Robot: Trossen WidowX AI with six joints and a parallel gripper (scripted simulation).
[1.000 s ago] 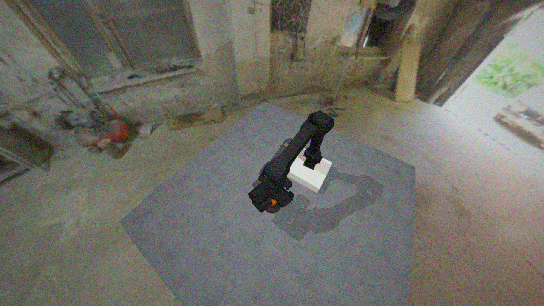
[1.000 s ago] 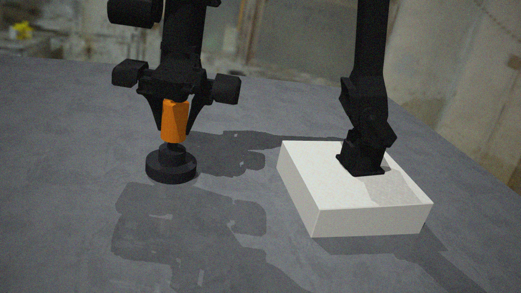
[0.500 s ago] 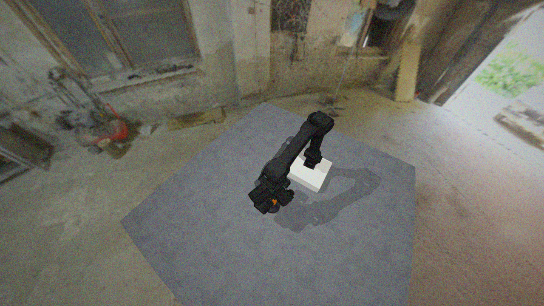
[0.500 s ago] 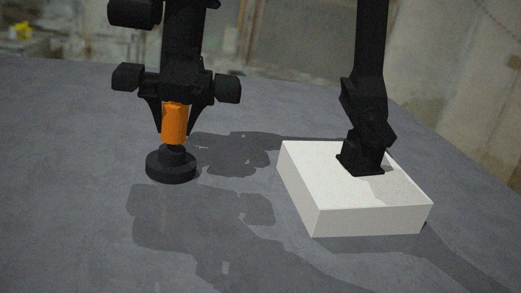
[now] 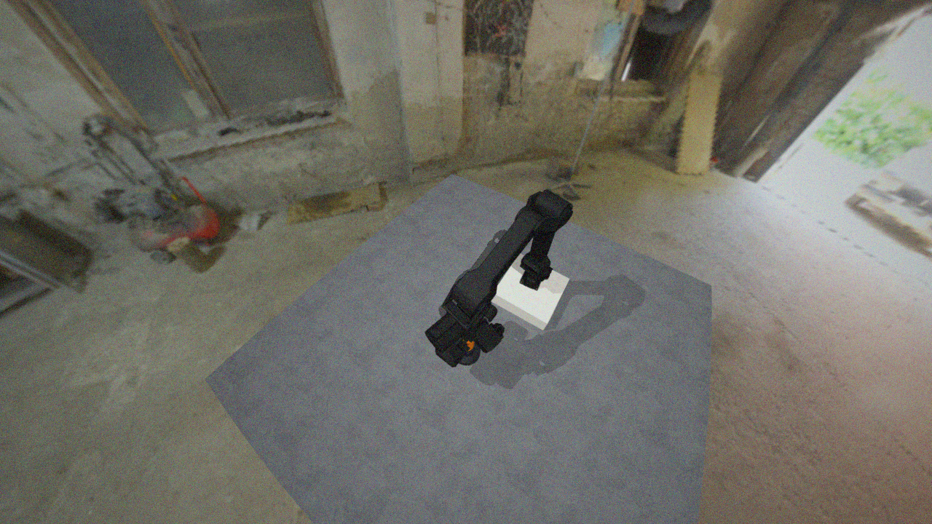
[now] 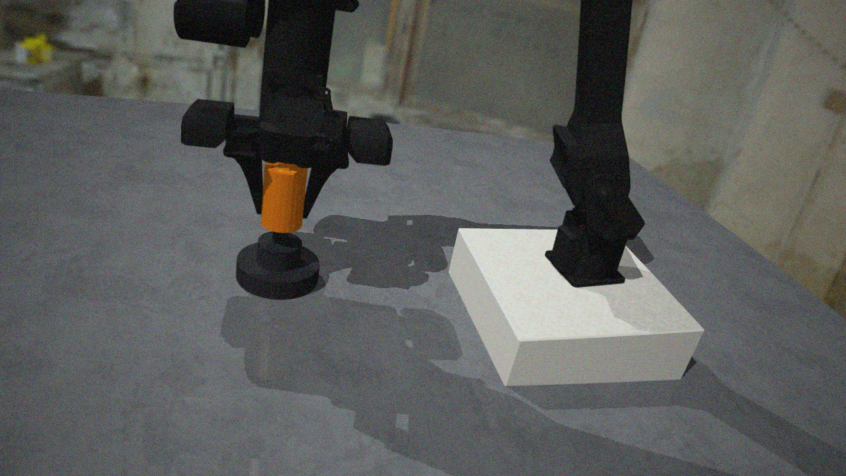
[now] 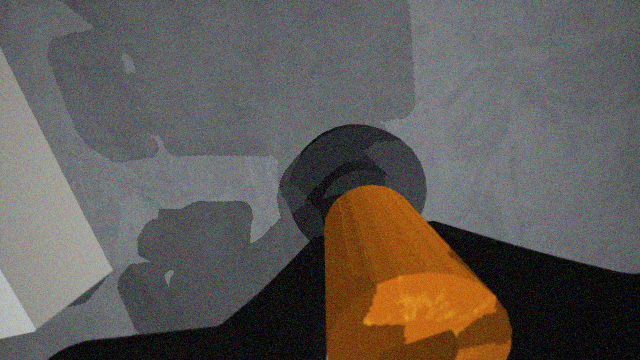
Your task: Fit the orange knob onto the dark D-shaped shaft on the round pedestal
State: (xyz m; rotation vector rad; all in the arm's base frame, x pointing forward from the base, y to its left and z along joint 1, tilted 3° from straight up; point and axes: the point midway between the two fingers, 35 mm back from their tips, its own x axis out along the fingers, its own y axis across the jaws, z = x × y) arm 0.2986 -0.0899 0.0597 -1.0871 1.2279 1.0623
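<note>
My gripper tip is now 20 mm below the orange knob. Also, from my gripper tip: short shaft 40 mm below.
</note>
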